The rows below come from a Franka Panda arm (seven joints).
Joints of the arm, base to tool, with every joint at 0 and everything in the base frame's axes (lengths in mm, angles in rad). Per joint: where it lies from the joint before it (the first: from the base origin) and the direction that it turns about. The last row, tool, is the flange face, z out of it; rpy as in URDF.
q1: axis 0 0 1 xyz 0.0 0.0 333.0
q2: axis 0 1 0 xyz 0.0 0.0 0.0
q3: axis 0 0 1 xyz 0.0 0.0 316.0
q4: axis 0 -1 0 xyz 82.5 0.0 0.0
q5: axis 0 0 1 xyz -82.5 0.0 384.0
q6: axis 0 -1 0 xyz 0.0 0.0 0.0
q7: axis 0 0 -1 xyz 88.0 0.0 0.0
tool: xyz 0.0 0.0 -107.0 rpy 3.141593 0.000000 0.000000
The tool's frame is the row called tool.
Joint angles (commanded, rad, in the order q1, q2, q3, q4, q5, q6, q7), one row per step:
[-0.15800 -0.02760 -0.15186 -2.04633 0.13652 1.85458 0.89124]
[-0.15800 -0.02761 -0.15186 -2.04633 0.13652 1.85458 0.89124]
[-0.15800 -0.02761 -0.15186 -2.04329 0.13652 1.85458 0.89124]
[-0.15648 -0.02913 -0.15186 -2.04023 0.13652 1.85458 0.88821]
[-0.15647 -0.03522 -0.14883 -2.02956 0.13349 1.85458 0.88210]
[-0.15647 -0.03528 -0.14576 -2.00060 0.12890 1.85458 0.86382]
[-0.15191 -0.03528 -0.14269 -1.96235 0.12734 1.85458 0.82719]
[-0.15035 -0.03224 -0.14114 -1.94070 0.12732 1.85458 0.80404]
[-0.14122 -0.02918 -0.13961 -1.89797 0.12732 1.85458 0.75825]
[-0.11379 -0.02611 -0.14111 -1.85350 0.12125 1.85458 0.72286]
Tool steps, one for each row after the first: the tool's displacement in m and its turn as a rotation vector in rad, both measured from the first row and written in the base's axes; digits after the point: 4 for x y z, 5 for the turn. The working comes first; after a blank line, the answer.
Tool pose at each row, in the base's axes (x y z in m, rotation vector in rad; the steps are taken from these numbers as rounded here):
[0.5034 -0.1504 0.4398 -2.47198 1.78312 0.29856]
[0.5034 -0.1504 0.4398 -2.47198 1.78312 0.29855]
[0.5040 -0.1506 0.4412 -2.47174 1.78258 0.29405]
[0.5047 -0.1501 0.4434 -2.47515 1.77590 0.28730]
[0.5064 -0.1493 0.4514 -2.48425 1.76114 0.26177]
[0.5121 -0.1498 0.4647 -2.50401 1.72914 0.21632]
[0.5197 -0.1481 0.4825 -2.53750 1.66554 0.15723]
[0.5240 -0.1476 0.4910 -2.55643 1.62842 0.12799]
[0.5322 -0.1439 0.5096 -2.59531 1.54791 0.06647]
[0.5418 -0.1321 0.5293 -2.64126 1.46044 0.00278]

[0.0000 0.0000 0.0000 0.00000 -0.00001 0.00000]
[0.0006 -0.0002 0.0014 -0.00093 -0.00291 -0.00001]
[0.0013 0.0003 0.0036 -0.00177 -0.00786 0.00446]
[0.0030 0.0011 0.0116 -0.00807 -0.02424 0.01472]
[0.0087 0.0006 0.0249 -0.01939 -0.05362 0.03747]
[0.0163 0.0023 0.0427 -0.02997 -0.09539 0.08155]
[0.0206 0.0028 0.0512 -0.03496 -0.11649 0.10742]
[0.0288 0.0065 0.0698 -0.04595 -0.16074 0.16321]
[0.0384 0.0183 0.0895 -0.06277 -0.20312 0.22623]

